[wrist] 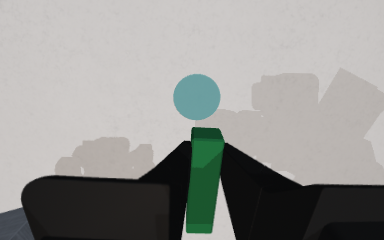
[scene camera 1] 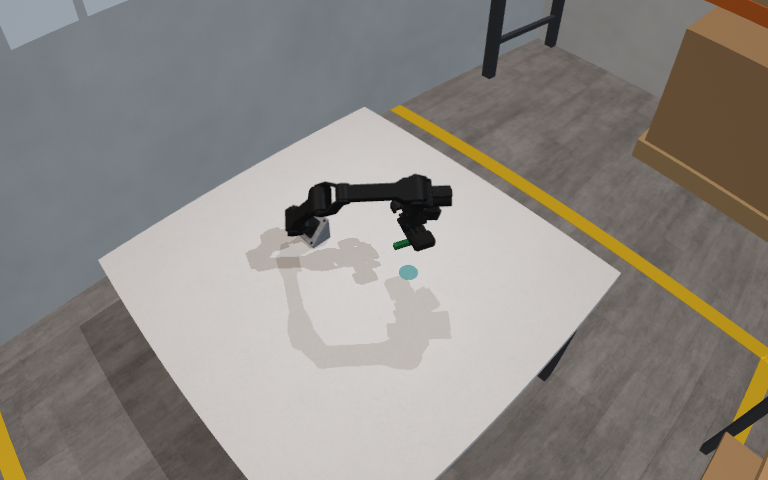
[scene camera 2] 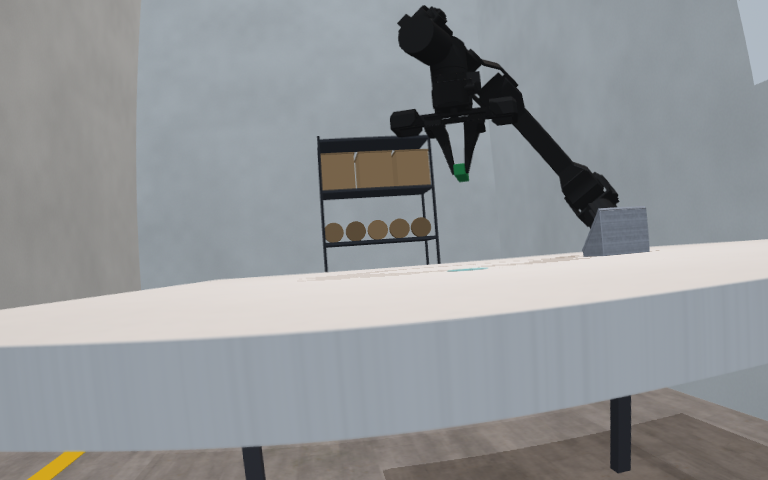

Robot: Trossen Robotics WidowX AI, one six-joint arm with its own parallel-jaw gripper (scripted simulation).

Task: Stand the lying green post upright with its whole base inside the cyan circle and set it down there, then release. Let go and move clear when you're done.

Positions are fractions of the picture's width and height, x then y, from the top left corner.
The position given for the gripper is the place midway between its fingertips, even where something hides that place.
In view: the gripper (scene camera 2: 0.60, 0.36), a green post (wrist: 0.54, 0.60) and a cyan circle (wrist: 0.51, 0.40).
The gripper is seen too in the wrist view (wrist: 0.53, 0.62).
